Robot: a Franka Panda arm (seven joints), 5 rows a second.
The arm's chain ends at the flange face. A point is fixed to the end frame.
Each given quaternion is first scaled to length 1.
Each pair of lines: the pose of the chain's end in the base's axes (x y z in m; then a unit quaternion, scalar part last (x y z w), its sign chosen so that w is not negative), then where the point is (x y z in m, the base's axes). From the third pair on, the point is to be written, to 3 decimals.
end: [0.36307 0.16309 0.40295 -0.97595 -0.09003 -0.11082 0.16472]
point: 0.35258 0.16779 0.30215
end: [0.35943 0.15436 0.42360 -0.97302 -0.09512 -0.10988 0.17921]
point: 0.34864 0.16173 0.32299
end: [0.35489 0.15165 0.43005 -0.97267 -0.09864 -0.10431 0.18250]
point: 0.343 0.159 0.330
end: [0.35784 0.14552 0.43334 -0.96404 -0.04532 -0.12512 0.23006]
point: 0.349 0.165 0.334
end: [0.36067 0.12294 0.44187 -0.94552 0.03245 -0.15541 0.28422]
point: 0.358 0.157 0.346
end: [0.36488 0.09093 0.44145 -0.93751 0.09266 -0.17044 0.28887]
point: 0.366 0.128 0.347
